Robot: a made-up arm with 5 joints.
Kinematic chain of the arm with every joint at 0, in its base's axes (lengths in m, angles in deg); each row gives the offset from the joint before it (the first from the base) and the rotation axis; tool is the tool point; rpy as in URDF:
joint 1: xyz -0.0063 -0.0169 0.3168 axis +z
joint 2: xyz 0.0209 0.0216 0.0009 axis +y
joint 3: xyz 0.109 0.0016 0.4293 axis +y
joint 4: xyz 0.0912 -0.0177 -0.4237 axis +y
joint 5: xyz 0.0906 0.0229 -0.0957 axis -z
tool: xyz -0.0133 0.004 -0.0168 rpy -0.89 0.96 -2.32
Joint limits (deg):
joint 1: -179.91..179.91
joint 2: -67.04..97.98
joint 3: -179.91..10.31
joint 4: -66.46..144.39
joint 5: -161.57..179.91
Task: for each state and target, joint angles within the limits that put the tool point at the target. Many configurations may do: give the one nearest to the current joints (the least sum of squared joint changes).
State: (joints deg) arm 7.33 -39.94 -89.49 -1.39 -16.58
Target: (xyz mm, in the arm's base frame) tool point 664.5 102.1 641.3
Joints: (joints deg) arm 7.67 -0.58 -62.48 5.72 -16.57
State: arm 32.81 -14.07 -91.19 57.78 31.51
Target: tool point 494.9 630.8 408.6
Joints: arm 49.54 27.33 -86.87 54.14 32.45
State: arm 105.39 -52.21 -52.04 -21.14 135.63
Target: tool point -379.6 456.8 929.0
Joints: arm 124.93 -7.51 -77.75 -11.59 135.64
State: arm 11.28 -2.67 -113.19 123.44 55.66
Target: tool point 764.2 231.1 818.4
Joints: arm 14.87 27.41 -137.80 84.64 60.31
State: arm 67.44 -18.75 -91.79 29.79 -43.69
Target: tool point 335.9 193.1 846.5
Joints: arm 28.40 -37.07 -57.60 41.54 -44.17
